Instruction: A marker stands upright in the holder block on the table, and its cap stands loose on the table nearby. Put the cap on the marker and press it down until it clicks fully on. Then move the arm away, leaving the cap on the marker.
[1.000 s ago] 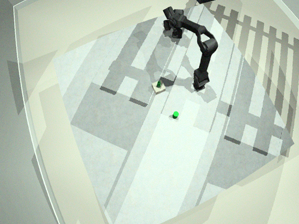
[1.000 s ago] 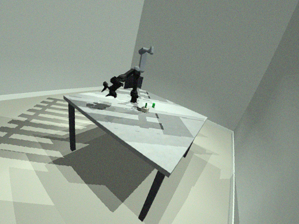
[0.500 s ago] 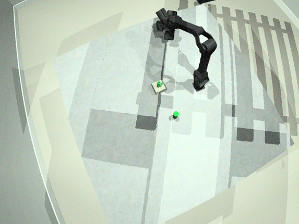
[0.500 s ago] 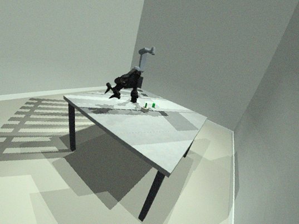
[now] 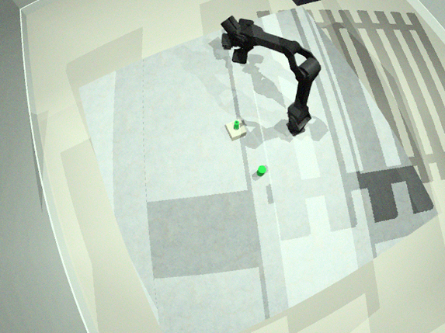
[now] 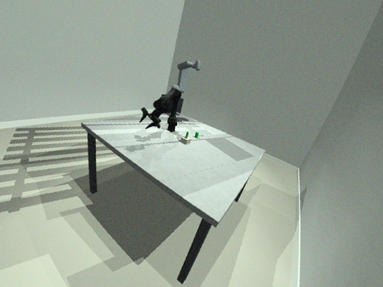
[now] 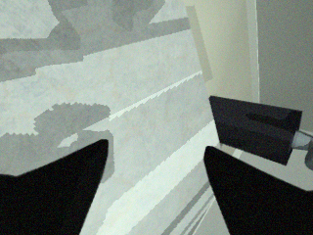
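Now: the green cap 180 mm ahead of my gripper tip, 540 mm to the left of it and 100 mm below it. Also, from my gripper tip: holder block: 190 mm ahead, 340 mm to the left, 110 mm below.
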